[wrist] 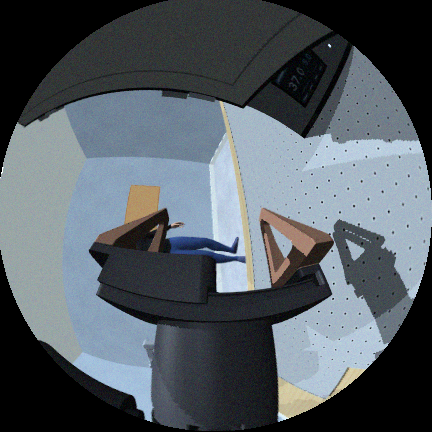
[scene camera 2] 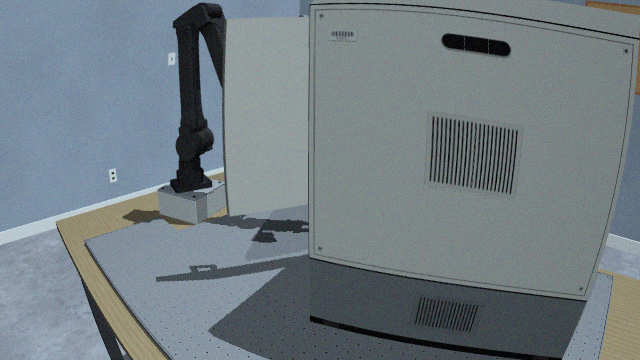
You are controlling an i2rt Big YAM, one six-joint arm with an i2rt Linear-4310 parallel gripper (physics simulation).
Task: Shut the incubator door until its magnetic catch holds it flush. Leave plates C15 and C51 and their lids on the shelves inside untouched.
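Places are measured from the arm's base along level axes (x back, y right, z up), in metres.
Where they show: gripper, between the fingertips: (wrist: 213, 212); arm's base, origin of its link: (scene camera 2: 190, 185).
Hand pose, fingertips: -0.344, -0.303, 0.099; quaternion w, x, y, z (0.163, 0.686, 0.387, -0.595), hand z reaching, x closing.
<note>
Each offset is from my fingertips to the top centre of the thing, as dx, dy, dz. "spot": to the spot under its first point. Level surfaces: height alone.
The incubator (scene camera 2: 380, 210) stands large at the right in the scene view. Its pale door {spot: -0.106, +0.273, +0.168} (scene camera 2: 267, 110) sticks out to the left of it, well open. In the wrist view, a dark, shaded face of the incubator {spot: -0.116, +0.081, +0.081} (wrist: 155, 55) spans the top, with a lit display {spot: -0.184, +0.108, -0.090} (wrist: 300, 77) reading 37.0. How much of that dark surface is door is unclear. My gripper (wrist: 213, 212) is open and empty, its brown fingers wide apart below that surface in the wrist view. In the scene view it is hidden behind the door or incubator. The plates, their lids, the shelves and the catch do not show.
My black arm (scene camera 2: 190, 85) rises behind the door's free edge from a grey base block (scene camera 2: 182, 204). A perforated board {dz -0.162} (scene camera 2: 135, 255) (wrist: 385, 185) lies on the wooden table {dz -0.175} (scene camera 2: 110, 300). Shadows of door and arm fall across it. A person's blue-clad legs (wrist: 200, 244) show beyond the table.
</note>
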